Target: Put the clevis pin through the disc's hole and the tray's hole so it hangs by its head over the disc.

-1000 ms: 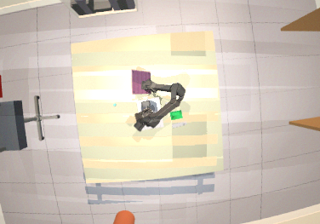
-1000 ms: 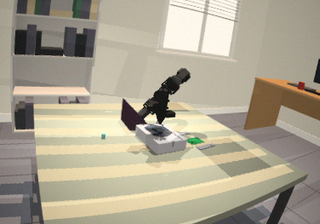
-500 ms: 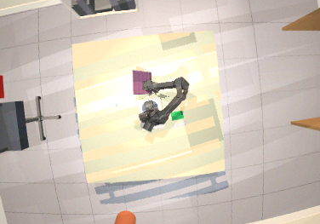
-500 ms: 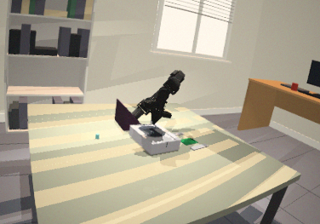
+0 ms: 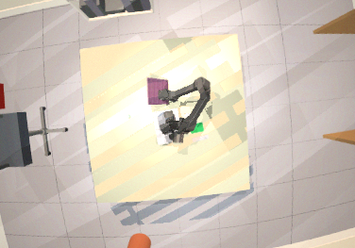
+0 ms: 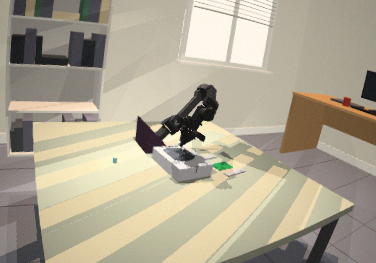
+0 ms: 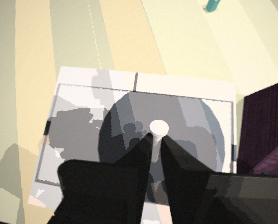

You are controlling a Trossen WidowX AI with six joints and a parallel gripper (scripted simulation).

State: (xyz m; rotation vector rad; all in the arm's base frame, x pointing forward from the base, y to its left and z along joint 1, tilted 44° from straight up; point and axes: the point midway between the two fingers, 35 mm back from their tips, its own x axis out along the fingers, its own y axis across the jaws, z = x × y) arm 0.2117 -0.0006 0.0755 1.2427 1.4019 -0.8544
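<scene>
The grey aluminium disc is 10 mm behind my gripper tip, 10 mm to the left of it and 50 mm below it. The rest, counted from my gripper tip: green flat square (40 mm ahead, 240 mm to the left, 100 mm below); rimmed tray (20 mm ahead, 10 mm to the left, 60 mm below); steel clevis pin (10 mm to the left).
</scene>
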